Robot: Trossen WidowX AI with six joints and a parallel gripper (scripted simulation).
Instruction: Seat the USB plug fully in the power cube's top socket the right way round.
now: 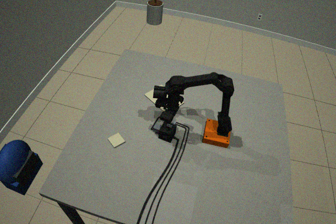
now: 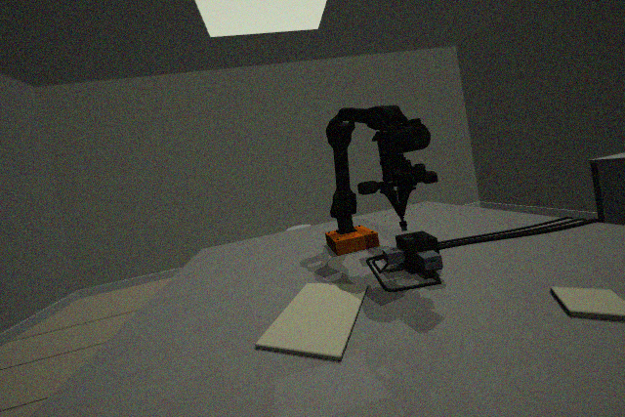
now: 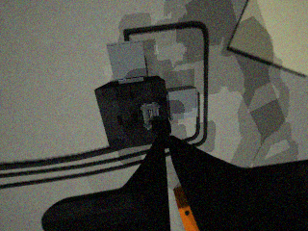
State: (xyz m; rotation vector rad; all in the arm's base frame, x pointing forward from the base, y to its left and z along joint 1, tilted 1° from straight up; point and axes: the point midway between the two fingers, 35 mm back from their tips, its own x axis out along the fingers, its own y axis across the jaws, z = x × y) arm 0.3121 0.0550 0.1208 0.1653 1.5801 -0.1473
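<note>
My gripper tip is 10 mm above the dark USB plug. Also, from my gripper tip: socket (10 mm to the left, 60 mm below).
</note>
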